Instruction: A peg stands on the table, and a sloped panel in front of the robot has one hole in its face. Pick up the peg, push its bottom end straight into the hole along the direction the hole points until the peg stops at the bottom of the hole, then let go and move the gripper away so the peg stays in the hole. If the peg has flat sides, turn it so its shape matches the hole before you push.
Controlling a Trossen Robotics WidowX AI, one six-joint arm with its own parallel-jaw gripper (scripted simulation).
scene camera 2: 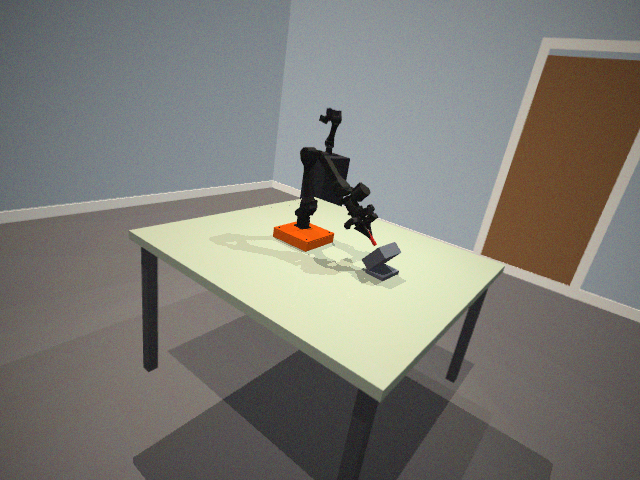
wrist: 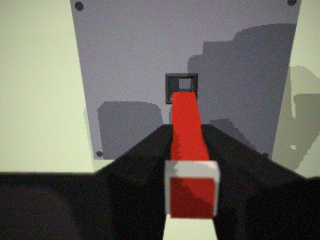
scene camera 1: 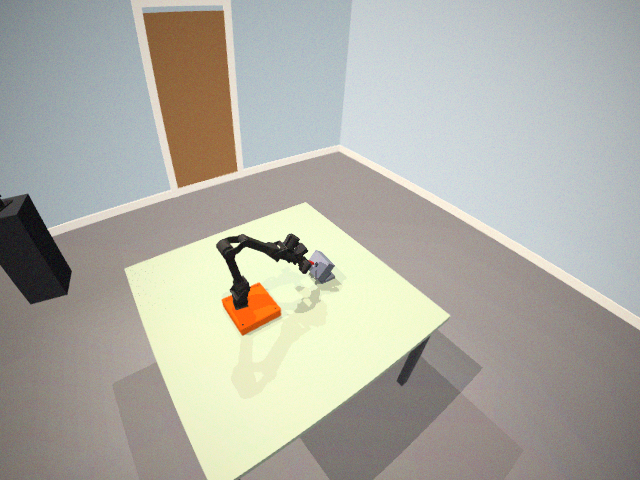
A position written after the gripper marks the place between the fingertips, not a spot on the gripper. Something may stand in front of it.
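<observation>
Gripper (wrist: 186, 134) holding red square peg (wrist: 191, 180). Also there, grey sloped panel (wrist: 242, 61).
</observation>
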